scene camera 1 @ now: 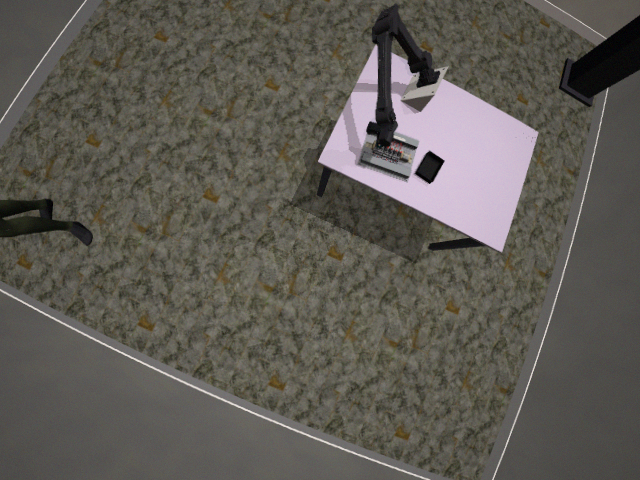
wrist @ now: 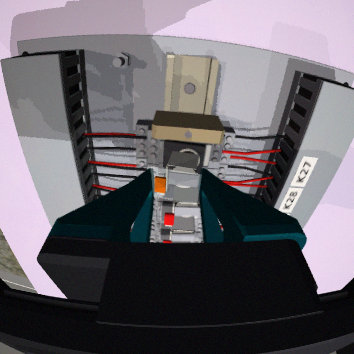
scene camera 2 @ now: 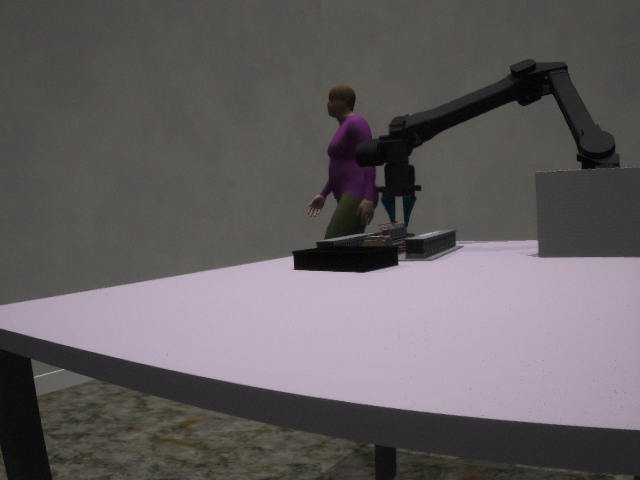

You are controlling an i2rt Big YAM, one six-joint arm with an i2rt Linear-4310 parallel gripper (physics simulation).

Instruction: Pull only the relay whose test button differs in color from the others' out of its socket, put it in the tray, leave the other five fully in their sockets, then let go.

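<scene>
There is a grey panel [wrist: 252, 84], and I see a tan end block [wrist: 172, 125] as well. As for my own gripper [scene camera 2: 400, 227], I see it there, and the wrist view shows my gripper too [wrist: 176, 176].
</scene>
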